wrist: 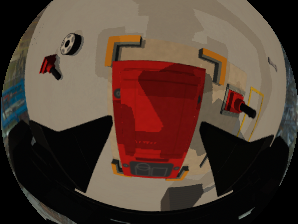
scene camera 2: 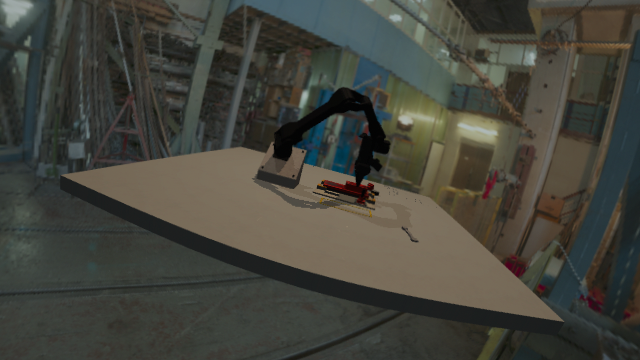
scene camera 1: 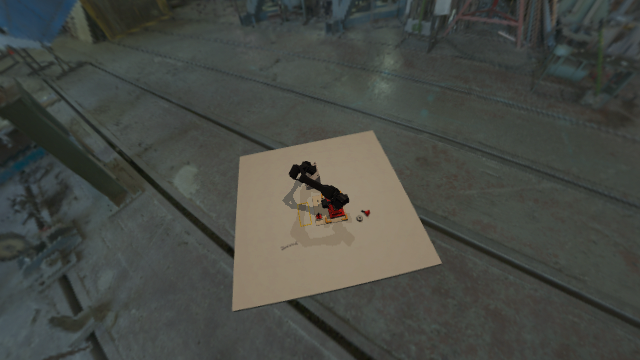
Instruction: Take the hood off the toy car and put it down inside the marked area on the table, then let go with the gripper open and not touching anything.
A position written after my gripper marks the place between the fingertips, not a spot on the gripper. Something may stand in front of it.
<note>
My gripper (wrist: pixel 157 123) is open, with nothing in its grasp. I also see a red hood (wrist: pixel 157 108) and a toy car (wrist: pixel 143 167).
</note>
